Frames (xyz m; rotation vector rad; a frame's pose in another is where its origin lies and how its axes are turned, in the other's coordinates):
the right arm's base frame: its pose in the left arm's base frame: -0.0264 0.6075 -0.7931 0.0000 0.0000 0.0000
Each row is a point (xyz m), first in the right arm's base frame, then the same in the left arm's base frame.
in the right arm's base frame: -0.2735 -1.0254 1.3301
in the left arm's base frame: -0.2999 -0.4179 0.5370
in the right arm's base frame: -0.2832 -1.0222 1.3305
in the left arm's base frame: -0.3096 -0.4147 0.5374
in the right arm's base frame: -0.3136 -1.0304 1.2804
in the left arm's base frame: -0.3400 -0.4229 0.4873
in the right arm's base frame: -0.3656 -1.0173 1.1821
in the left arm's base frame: -0.3920 -0.4098 0.3890
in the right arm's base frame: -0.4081 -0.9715 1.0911
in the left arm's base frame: -0.4345 -0.3640 0.2980
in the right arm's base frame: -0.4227 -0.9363 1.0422
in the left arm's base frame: -0.4491 -0.3288 0.2491
